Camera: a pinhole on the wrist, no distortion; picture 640 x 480 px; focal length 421.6 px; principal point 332.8 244.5 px. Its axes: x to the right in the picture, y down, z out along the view. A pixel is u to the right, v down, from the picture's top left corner.
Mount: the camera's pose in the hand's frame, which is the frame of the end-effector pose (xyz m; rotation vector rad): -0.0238 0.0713 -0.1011 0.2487 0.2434 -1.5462
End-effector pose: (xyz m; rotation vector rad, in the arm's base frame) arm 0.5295 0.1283 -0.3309 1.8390 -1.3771 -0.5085
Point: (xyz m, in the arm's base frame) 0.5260 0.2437 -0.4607
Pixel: 609 23
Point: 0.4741 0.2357 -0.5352
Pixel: 517 64
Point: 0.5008 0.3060 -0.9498
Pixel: 604 80
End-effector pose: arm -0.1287 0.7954 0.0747 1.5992 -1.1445 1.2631
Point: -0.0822 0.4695 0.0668
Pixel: 221 328
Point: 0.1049 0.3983 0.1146
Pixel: 339 363
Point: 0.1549 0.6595 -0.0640
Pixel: 527 182
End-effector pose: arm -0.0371 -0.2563 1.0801 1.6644 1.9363 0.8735
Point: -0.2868 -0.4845 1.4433
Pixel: behind the camera
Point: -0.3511 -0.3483 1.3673
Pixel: behind the camera
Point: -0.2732 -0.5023 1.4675
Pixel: behind the camera
